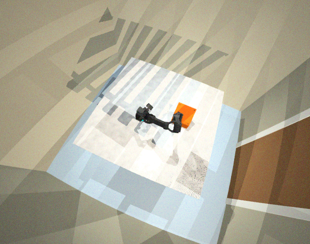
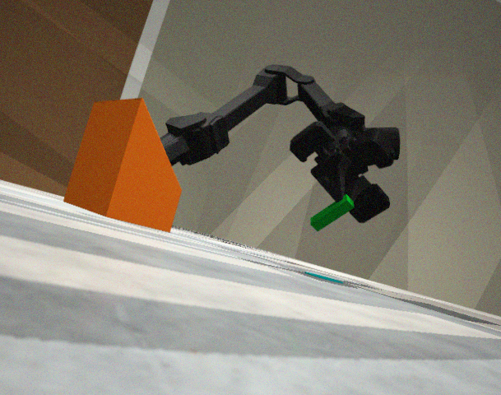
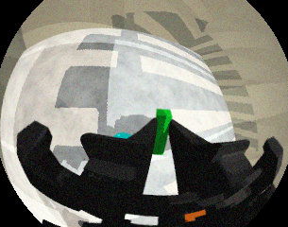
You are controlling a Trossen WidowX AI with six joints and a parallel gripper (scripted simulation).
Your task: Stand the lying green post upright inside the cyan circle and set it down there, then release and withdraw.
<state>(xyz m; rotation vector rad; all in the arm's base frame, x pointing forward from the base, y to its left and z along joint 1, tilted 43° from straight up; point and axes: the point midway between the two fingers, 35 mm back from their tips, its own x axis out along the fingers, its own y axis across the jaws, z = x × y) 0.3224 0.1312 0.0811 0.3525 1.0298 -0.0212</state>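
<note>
Right now my gripper tip is 110 mm above the cyan circle, 30 mm to the right of it and 30 mm past it. Also, from my gripper tip: green post (10 mm below, 10 mm behind).
</note>
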